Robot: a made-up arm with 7 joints. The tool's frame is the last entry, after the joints. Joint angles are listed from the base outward.
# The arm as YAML. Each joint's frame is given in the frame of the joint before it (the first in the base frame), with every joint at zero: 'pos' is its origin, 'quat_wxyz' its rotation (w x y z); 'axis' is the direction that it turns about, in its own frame. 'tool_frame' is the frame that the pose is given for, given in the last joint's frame.
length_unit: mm
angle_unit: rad
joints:
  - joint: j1
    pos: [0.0, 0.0, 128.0]
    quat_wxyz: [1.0, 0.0, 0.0, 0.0]
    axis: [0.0, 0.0, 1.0]
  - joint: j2
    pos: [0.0, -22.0, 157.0]
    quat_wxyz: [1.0, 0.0, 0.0, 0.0]
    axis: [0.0, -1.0, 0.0]
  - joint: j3
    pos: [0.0, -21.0, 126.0]
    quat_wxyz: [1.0, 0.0, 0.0, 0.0]
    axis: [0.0, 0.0, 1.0]
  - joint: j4
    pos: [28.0, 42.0, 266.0]
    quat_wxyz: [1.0, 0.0, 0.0, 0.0]
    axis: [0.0, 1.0, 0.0]
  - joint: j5
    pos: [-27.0, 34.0, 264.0]
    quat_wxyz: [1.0, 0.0, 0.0, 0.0]
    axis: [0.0, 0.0, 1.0]
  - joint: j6
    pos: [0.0, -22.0, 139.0]
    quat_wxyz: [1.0, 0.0, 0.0, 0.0]
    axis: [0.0, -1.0, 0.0]
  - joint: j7
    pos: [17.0, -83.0, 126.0]
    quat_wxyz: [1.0, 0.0, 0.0, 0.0]
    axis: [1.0, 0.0, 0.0]
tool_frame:
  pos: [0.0, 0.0, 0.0]
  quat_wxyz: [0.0, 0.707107, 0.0, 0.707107]
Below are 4 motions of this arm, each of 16 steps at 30 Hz.
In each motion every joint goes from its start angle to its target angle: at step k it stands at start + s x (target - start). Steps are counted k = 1, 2, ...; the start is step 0. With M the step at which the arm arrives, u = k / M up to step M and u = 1 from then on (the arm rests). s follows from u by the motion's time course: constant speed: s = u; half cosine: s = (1 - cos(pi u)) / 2; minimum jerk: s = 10 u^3 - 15 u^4 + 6 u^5.
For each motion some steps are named. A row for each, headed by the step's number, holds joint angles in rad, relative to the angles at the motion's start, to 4 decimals.
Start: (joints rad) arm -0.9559 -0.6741 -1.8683 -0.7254 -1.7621 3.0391 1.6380
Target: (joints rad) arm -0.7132 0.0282 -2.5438 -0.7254 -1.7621 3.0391 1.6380
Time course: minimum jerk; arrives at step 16
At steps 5, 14, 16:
5: 0.0437 0.1264 -0.1216 0.0000 0.0000 0.0000 0.0000
14: 0.2388 0.6910 -0.6647 0.0000 0.0000 0.0000 0.0000
16: 0.2427 0.7023 -0.6755 0.0000 0.0000 0.0000 0.0000

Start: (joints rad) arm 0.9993 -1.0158 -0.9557 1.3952 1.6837 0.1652 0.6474
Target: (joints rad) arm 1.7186 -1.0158 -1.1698 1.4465 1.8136 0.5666 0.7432
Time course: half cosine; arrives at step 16
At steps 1, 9, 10, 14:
1: 0.0069 0.0000 -0.0021 0.0005 0.0012 0.0039 0.0009
9: 0.4298 0.0000 -0.1279 0.0307 0.0776 0.2399 0.0572
10: 0.4973 0.0000 -0.1480 0.0355 0.0898 0.2775 0.0662
14: 0.6919 0.0000 -0.2060 0.0493 0.1250 0.3861 0.0922

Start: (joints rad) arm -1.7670 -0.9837 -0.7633 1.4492 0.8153 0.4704 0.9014
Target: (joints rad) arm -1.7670 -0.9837 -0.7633 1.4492 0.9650 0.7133 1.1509
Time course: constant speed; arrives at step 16
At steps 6, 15, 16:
6: 0.0000 0.0000 0.0000 0.0000 0.0561 0.0911 0.0936
15: 0.0000 0.0000 0.0000 0.0000 0.1403 0.2277 0.2339
16: 0.0000 0.0000 0.0000 0.0000 0.1497 0.2429 0.2495

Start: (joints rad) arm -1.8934 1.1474 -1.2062 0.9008 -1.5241 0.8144 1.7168
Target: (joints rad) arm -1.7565 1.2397 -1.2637 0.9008 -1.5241 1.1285 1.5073
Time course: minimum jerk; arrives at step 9
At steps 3, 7, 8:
3: 0.0287 0.0194 -0.0121 0.0000 0.0000 0.0659 -0.0440
7: 0.1264 0.0852 -0.0531 0.0000 0.0000 0.2901 -0.1935
8: 0.1353 0.0912 -0.0568 0.0000 0.0000 0.3105 -0.2071

